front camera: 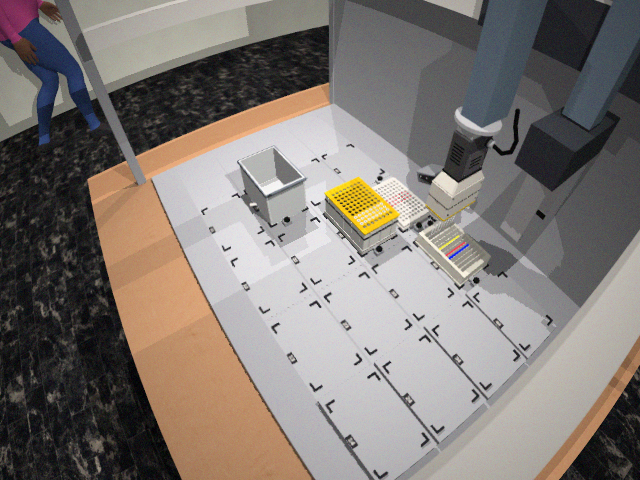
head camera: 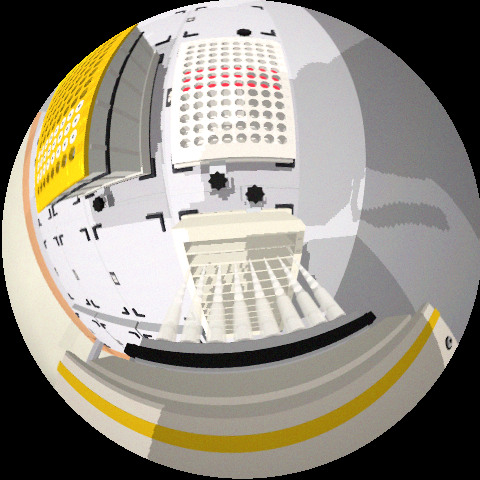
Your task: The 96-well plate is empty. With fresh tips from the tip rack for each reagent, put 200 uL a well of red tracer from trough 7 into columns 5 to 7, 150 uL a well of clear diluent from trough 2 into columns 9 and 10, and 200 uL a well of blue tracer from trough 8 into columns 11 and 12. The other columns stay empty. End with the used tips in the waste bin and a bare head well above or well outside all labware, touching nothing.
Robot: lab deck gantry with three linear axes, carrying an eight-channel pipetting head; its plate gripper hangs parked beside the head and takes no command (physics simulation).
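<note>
The pipetting head [front camera: 454, 193] [head camera: 240, 395] carries a row of eight pale tips [front camera: 443, 225] [head camera: 240, 312]. Their ends are over the far end of the trough block [front camera: 424, 237] [head camera: 240, 222]; whether they dip in is unclear. Yellow, red and blue strips show in the block in the front view. The 96-well plate [front camera: 404, 221] [head camera: 235, 154] has red in columns 5 to 7; its other columns show no colour. The yellow tip rack [front camera: 356, 188] [head camera: 57, 187] has white tips towards its near end and dark empty holes elsewhere. The waste bin [front camera: 286, 201] stands at the left. The parked plate gripper [front camera: 526, 222] appears open and empty.
The gripper's dark body [front camera: 563, 147] hangs to the right of the head. Black knobs [head camera: 217, 181] [head camera: 255, 194] stand between the plate and the trough block. A grey wall [front camera: 382, 93] rises behind the deck. A person [front camera: 56, 67] is outside at the far left.
</note>
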